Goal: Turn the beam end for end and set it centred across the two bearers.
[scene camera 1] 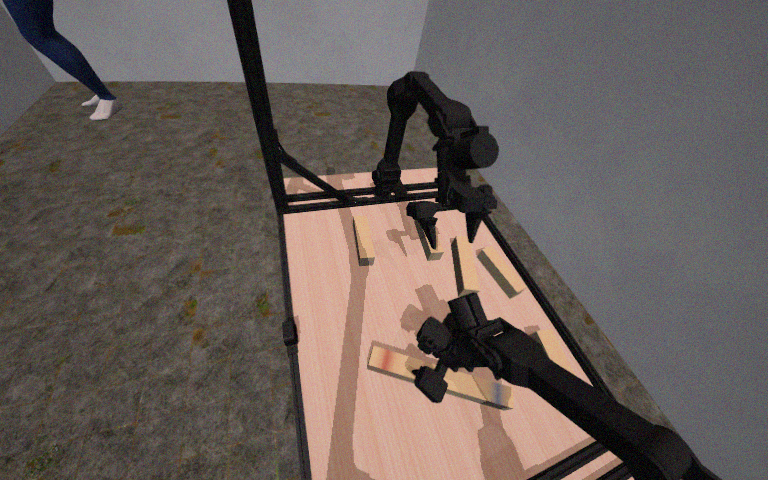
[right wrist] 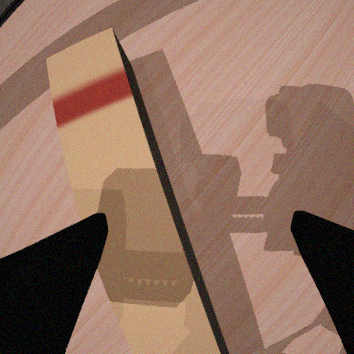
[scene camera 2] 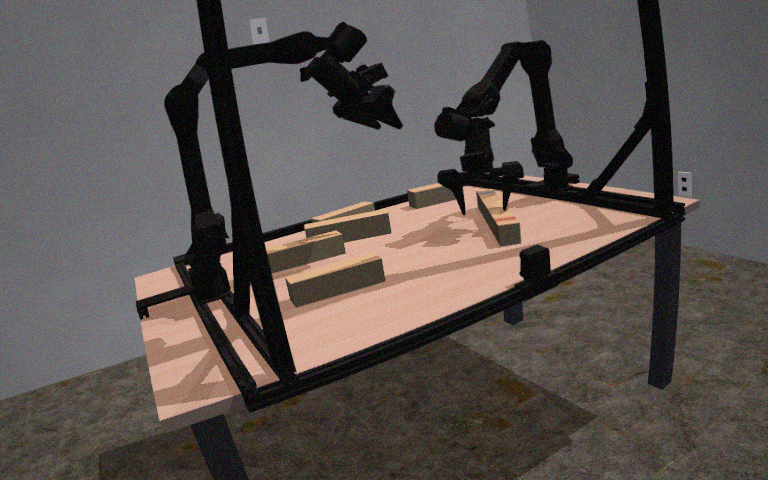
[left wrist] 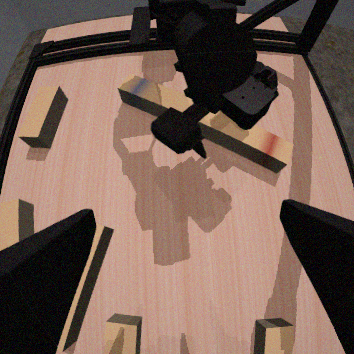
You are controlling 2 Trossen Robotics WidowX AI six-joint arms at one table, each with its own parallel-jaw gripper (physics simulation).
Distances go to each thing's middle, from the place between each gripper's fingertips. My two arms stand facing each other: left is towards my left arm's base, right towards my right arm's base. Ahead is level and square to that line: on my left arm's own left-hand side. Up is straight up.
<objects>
Now: left hand 50 mm past the long beam (scene camera 1: 462,385), 210 mm to the left of it and 230 mm above it.
Now: the long beam 60 mm to the right of my right hand, 30 mm ahead of it and 20 mm below it.
</objects>
